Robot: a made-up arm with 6 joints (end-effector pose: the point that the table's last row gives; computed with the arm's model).
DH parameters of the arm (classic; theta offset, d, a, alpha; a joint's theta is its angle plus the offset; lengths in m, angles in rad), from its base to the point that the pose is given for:
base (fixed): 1.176 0 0.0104 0
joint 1: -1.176 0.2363 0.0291 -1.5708
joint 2: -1.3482 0 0.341 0
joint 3: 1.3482 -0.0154 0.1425 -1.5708
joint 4: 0 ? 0.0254 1.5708
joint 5: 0 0.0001 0.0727 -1.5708
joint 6: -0.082 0 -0.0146 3.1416
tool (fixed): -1.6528 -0.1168 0 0
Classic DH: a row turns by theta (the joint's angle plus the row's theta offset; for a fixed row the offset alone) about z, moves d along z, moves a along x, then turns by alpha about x.
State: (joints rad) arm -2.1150 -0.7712 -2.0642 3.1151 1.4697 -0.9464
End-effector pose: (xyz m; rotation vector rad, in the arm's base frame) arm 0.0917 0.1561 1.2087 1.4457 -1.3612 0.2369
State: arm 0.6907 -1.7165 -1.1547 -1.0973 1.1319 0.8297
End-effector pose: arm -0.1407 -0.1863 0.9394 1.7915 -1.3725 -1.5630
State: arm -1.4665 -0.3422 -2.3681 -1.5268 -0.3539 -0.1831
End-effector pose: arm 0.1216 -0.1037 1.2339 -1.8006 -1.8803 0.0276
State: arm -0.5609 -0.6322 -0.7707 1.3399 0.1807 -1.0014
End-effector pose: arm 0.4675 -0.3827 0.5771 1.1730 -1.1838 -1.8826
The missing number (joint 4, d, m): 0.5665
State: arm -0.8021 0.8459 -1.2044 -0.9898 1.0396 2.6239
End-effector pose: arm 0.4519 -0.5080 -0.2125 0.6277 0.8423 1.9531
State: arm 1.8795 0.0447 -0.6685 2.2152 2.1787 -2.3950
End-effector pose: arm -0.2648 0.5738 0.2241 1.6737 1.9805 0.7705
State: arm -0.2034 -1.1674 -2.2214 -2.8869 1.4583 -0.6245
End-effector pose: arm -0.6118 0.1086 1.0021 1.4801 0.8675 1.7295
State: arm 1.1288 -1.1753 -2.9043 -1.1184 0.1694 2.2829
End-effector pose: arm -0.4457 -0.7840 0.7086 -2.1746 -0.9174 -0.6596
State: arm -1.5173 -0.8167 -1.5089 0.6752 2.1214 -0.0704
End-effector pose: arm 0.0631 -0.1893 0.9425 0.7109 -0.2667 -2.5053
